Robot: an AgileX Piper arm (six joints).
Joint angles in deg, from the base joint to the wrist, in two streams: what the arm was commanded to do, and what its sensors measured. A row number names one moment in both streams.
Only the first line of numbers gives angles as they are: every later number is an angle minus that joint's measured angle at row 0.
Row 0, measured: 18.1, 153.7, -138.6, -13.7, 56.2, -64.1
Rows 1 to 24, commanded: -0.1, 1.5, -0.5, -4.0, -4.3, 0.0; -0.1, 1.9, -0.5, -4.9, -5.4, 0.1; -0.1, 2.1, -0.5, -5.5, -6.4, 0.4; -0.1, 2.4, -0.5, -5.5, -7.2, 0.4; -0.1, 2.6, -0.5, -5.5, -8.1, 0.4; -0.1, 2.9, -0.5, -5.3, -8.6, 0.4; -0.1, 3.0, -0.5, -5.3, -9.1, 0.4; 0.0, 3.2, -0.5, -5.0, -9.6, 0.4; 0.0, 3.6, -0.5, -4.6, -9.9, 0.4; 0.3, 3.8, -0.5, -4.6, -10.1, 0.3; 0.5, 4.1, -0.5, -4.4, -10.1, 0.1; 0.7, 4.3, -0.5, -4.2, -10.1, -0.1; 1.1, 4.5, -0.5, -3.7, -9.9, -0.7; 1.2, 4.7, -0.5, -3.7, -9.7, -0.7; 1.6, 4.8, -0.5, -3.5, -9.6, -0.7; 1.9, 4.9, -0.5, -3.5, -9.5, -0.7; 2.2, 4.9, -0.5, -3.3, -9.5, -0.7; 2.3, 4.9, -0.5, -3.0, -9.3, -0.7; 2.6, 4.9, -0.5, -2.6, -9.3, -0.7; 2.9, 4.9, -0.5, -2.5, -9.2, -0.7; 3.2, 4.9, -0.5, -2.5, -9.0, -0.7; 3.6, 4.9, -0.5, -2.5, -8.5, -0.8; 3.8, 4.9, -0.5, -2.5, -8.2, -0.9; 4.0, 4.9, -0.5, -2.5, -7.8, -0.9
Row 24, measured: 2.8, 3.3, -0.9, -5.1, -11.6, -0.6
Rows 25 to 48, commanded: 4.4, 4.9, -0.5, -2.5, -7.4, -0.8; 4.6, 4.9, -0.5, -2.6, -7.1, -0.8; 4.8, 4.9, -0.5, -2.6, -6.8, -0.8; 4.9, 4.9, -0.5, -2.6, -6.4, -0.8; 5.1, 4.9, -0.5, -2.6, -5.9, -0.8; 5.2, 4.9, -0.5, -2.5, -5.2, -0.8; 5.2, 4.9, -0.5, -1.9, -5.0, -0.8; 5.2, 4.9, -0.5, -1.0, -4.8, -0.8; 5.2, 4.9, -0.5, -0.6, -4.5, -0.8; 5.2, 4.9, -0.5, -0.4, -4.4, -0.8; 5.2, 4.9, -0.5, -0.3, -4.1, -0.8; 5.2, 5.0, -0.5, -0.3, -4.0, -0.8; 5.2, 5.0, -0.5, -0.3, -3.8, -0.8; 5.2, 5.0, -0.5, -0.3, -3.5, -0.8; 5.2, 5.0, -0.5, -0.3, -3.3, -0.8; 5.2, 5.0, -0.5, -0.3, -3.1, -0.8; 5.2, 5.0, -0.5, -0.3, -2.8, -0.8; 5.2, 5.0, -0.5, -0.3, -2.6, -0.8; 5.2, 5.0, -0.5, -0.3, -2.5, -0.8; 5.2, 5.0, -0.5, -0.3, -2.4, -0.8; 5.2, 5.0, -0.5, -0.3, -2.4, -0.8; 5.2, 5.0, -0.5, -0.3, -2.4, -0.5; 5.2, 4.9, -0.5, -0.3, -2.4, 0.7; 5.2, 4.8, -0.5, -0.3, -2.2, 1.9
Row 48, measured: 5.0, 3.4, -1.3, -2.0, -4.7, -0.5
